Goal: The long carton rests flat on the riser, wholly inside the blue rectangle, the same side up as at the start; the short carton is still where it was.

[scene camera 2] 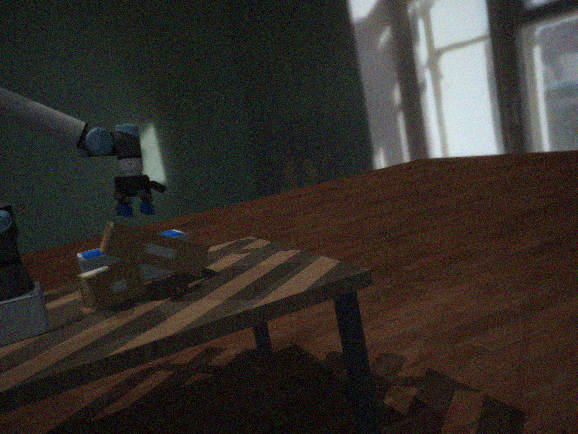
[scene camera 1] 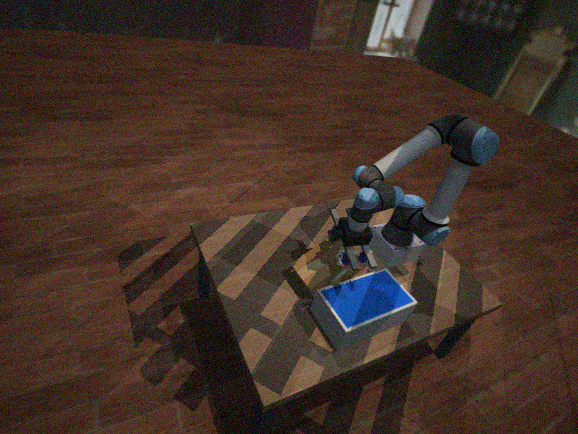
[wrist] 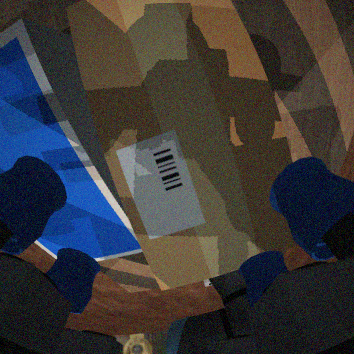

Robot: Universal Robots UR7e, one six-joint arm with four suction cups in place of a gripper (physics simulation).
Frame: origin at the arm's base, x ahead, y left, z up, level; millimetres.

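Seen in the pictures: end effector, tool point: (scene camera 2: 136, 214) (wrist: 166, 238); arm's base, origin of the base link: (scene camera 2: 4, 295) (scene camera 1: 396, 236).
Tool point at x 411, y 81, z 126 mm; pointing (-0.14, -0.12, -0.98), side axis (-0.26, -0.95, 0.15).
Observation:
Offsets run from my tool point to a thing's top centre. Level surfaces: height alone.
The long brown carton (scene camera 1: 311, 271) (scene camera 2: 191, 256) (wrist: 185, 255) lies beside the riser @(dx -6, dy +176, dz -114 mm) (scene camera 1: 372, 332) (scene camera 2: 91, 264), outside the blue rectangle @(dx -6, dy +176, dz -114 mm) (scene camera 1: 370, 300) (wrist: 75, 200). In scene camera 2 it is tilted, its left end raised behind and above the short carton @(dx -132, dy -67, dz -134 mm) (scene camera 2: 101, 291); whether they touch is unclear. A pale label with a barcode shows on its upper face in the wrist view. The short carton stands on the table; it is hard to make out in scene camera 1. My gripper (scene camera 1: 354, 258) (scene camera 2: 135, 209) (wrist: 170, 240) is open and empty, its four blue cups above the long carton, apart from it.
The striped table @(dz -234 mm) (scene camera 1: 270, 372) (scene camera 2: 320, 275) carries everything. The arm's pale base block (scene camera 1: 395, 250) (scene camera 2: 22, 317) stands beside the cartons, behind the riser in scene camera 1. Dark shadows of the arm fall across the long carton and the riser's top.

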